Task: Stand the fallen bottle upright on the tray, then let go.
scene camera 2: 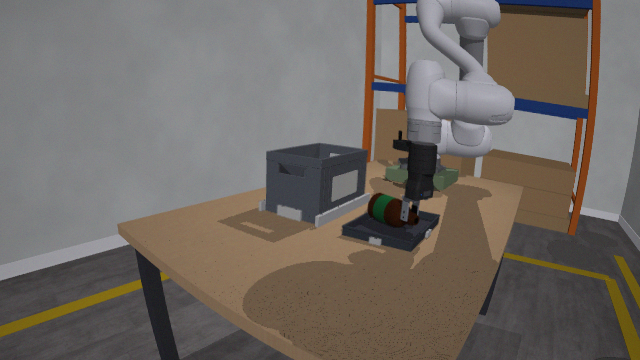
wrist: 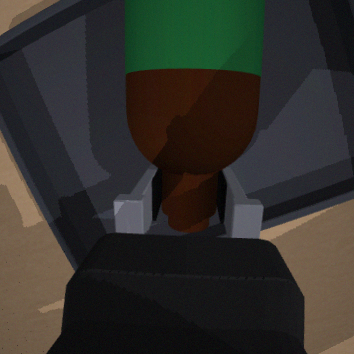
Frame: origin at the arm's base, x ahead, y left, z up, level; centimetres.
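Seen in the pictures: gripper, between the fingertips: (scene camera 2: 409, 219) (wrist: 189, 182).
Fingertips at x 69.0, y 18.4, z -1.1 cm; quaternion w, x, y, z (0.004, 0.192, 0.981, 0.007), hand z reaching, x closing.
Note:
Pixels of each thing's top centre, then the offset from my fingertips to it. "spot": a spot on its surface instead. Level surfaces: height alone.
- brown bottle with a green band, centre of its top: (wrist: 190, 95) (scene camera 2: 397, 199) dy -4.8, dx -1.9, dz +4.0 cm
- dark tray, a spot on its surface: (scene camera 2: 375, 237) spot: dy -4.2, dx +11.5, dz -2.4 cm
- grey crate, centre of its top: (scene camera 2: 320, 149) dy -31.7, dx -4.2, dz +13.6 cm
- wooden table, height of its surface: dz -4.0 cm
A brown bottle with a green band (scene camera 2: 384, 209) (wrist: 194, 115) lies on its side on the dark tray (scene camera 2: 375, 237) (wrist: 30, 200). Its neck points right in the scene view and down toward the gripper in the wrist view. My gripper (scene camera 2: 411, 214) (wrist: 189, 182) is shut on the bottle's neck, one finger on each side. In the scene view the near finger hides part of the neck. The bottle's base is out of the wrist view.
A grey crate (scene camera 2: 292, 187) stands left of the tray on the wooden table (scene camera 2: 200, 235), with white rails (scene camera 2: 345, 209) along its foot. The green arm base (scene camera 2: 446, 178) is behind the tray. A shelf rack (scene camera 2: 370, 100) with cardboard boxes stands at the back.

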